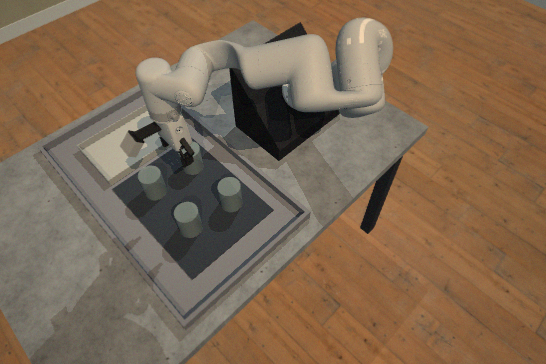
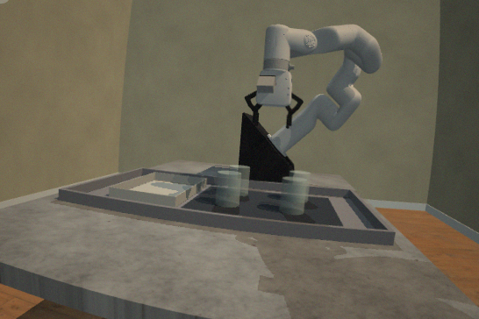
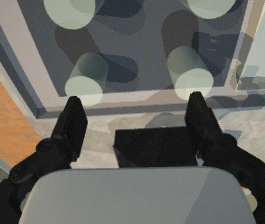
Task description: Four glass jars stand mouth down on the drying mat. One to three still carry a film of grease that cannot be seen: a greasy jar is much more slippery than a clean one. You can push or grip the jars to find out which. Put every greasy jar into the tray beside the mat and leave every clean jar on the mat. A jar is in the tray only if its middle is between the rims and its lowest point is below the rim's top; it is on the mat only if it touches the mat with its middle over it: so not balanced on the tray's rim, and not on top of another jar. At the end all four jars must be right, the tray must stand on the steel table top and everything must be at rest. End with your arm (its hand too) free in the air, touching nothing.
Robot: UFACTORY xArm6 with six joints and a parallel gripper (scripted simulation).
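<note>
Right now the dark mat is 230 mm below my hand. Round my hand: cream tray (30 mm ahead, 320 mm to the right, 230 mm below).
</note>
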